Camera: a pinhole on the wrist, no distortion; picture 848 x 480 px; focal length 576.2 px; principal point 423.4 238.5 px. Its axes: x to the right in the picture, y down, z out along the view. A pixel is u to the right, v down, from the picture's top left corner.
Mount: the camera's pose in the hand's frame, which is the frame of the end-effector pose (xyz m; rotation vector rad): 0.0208 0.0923 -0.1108 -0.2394 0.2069 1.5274
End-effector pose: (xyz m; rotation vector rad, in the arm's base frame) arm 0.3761 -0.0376 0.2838 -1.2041 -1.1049 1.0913
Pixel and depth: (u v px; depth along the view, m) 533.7 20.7 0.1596
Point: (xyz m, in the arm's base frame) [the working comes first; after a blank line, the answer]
In the camera's frame: 0.0306 -0.0603 0.1596

0.3461 0.0547 0.1246
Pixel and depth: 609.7 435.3 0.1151
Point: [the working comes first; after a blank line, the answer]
In the camera's frame: 0.0372 0.0393 0.1151

0.3794 -0.0494 0.1212
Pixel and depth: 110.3 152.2 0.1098
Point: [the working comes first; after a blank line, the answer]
In the camera's frame: -0.0597 -0.0164 0.1098

0.3667 0.0006 0.2205
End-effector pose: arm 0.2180 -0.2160 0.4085 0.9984 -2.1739 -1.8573
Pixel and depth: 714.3 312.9 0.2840
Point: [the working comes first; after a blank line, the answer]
In the camera's frame: 0.1434 0.0367 0.2840

0.0466 -0.0960 0.6685
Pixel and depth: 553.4 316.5 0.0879
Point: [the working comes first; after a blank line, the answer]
In the camera's frame: 0.0198 0.0119 0.0879

0.1724 -0.2430 0.5386
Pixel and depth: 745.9 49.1 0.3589
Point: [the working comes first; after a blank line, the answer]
In the camera's frame: 0.2009 -0.1180 0.3589

-0.1318 -0.1276 0.6697
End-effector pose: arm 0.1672 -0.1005 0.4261 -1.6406 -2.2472 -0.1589
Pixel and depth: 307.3 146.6 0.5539
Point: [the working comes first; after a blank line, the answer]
In the camera's frame: -0.1116 -0.0883 0.5539

0.1744 0.1643 0.0203
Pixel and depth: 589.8 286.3 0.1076
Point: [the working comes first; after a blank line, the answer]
In the camera's frame: 0.0311 0.0089 0.1076

0.3112 -0.0461 0.4278
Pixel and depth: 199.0 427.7 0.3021
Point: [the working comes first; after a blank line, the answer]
In the camera's frame: -0.1177 0.0992 0.3021

0.2087 -0.0957 0.1930
